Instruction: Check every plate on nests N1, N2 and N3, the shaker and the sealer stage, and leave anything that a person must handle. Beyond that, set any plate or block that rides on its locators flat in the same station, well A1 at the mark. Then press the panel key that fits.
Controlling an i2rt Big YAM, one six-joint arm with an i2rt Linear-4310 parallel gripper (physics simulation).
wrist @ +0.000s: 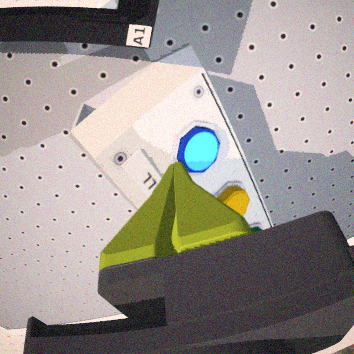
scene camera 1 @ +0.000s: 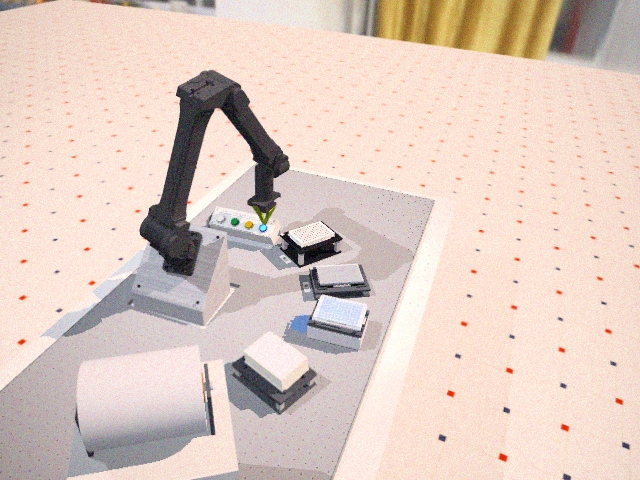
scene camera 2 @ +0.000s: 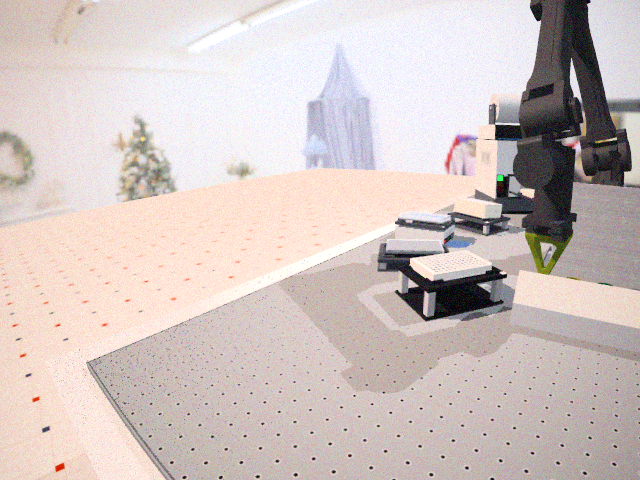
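My gripper (scene camera 1: 264, 222) (scene camera 2: 544, 272) (wrist: 178, 171) is shut and empty, pointing down, tips at the blue key (scene camera 1: 263, 227) (wrist: 200, 148), which glows bright cyan. Whether they touch is unclear. The white key panel (scene camera 2: 573, 304) (wrist: 165, 107) also has a yellow key (scene camera 1: 248, 224) (wrist: 236, 201), a green key (scene camera 1: 234, 221) and a white key (scene camera 1: 221, 219). A white well plate (scene camera 1: 311, 234) (scene camera 2: 449, 265) sits on the black raised nest. A grey-white plate (scene camera 1: 340, 274) (scene camera 2: 415, 246), a bluish plate (scene camera 1: 339, 312) (scene camera 2: 423, 217) and a thick white block (scene camera 1: 275, 360) (scene camera 2: 478, 208) sit on other stations.
A large machine with a white roll (scene camera 1: 142, 397) stands at the lower left in scene camera 1; its housing (scene camera 2: 488, 162) shows a green light in scene camera 2. An A1 label (wrist: 139, 36) is on the black nest edge near the panel.
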